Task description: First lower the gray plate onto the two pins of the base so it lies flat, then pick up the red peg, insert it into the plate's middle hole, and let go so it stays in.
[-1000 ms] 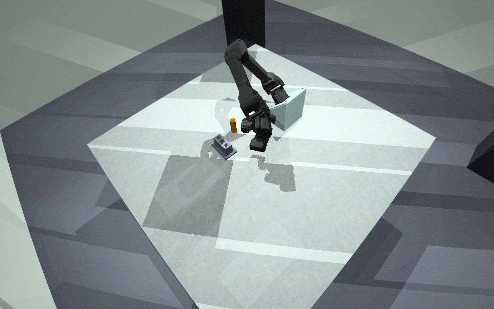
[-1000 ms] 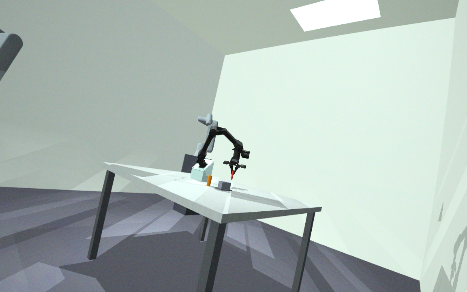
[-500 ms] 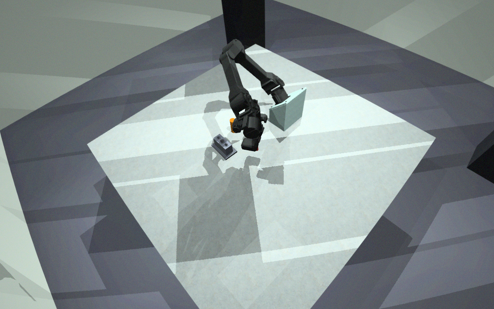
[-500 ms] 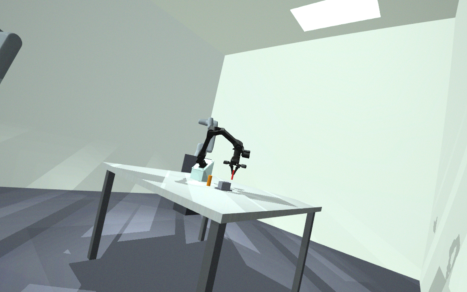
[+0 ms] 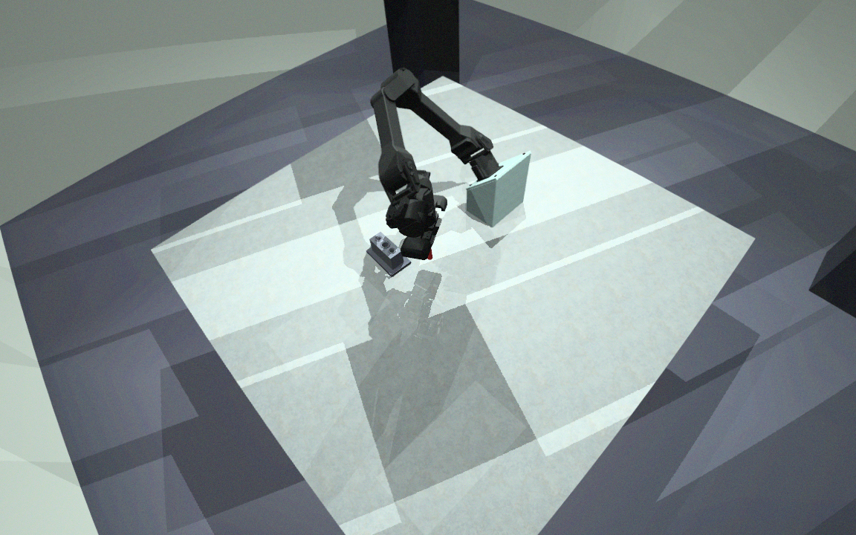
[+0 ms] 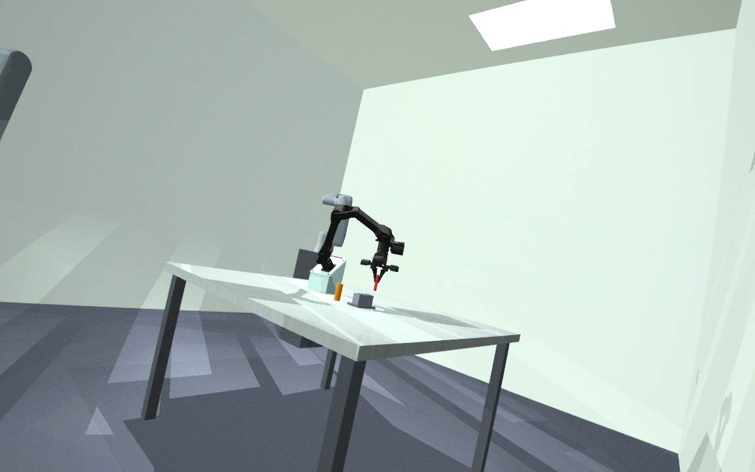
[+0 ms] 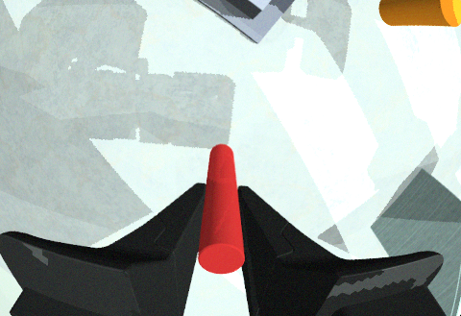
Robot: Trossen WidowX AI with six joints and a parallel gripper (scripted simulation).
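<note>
The gray plate is 130 mm to the right of my gripper tip, 70 mm below it and 40 mm ahead of it. From my gripper tip the other things lie so: orange cylinder: 180 mm to the right, 80 mm below, 70 mm behind; dark base: 130 mm to the right, 110 mm below, 40 mm ahead; red peg: right at my gripper tip.
</note>
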